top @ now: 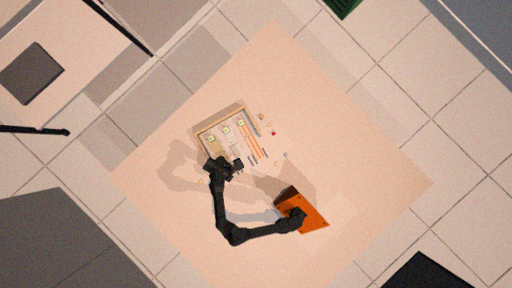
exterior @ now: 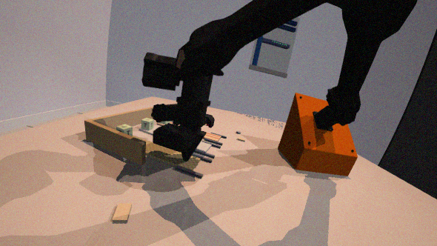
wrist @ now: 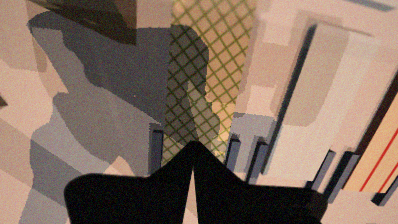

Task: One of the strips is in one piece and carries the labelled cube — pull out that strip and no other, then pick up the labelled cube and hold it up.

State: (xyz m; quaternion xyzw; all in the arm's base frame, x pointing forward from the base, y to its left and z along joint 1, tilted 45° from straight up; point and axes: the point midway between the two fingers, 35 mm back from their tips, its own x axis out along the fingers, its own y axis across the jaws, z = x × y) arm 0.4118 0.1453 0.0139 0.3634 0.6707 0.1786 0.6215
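Now: the yellow checked strip 90 mm ahead of my gripper tip and 30 mm to the right of it.
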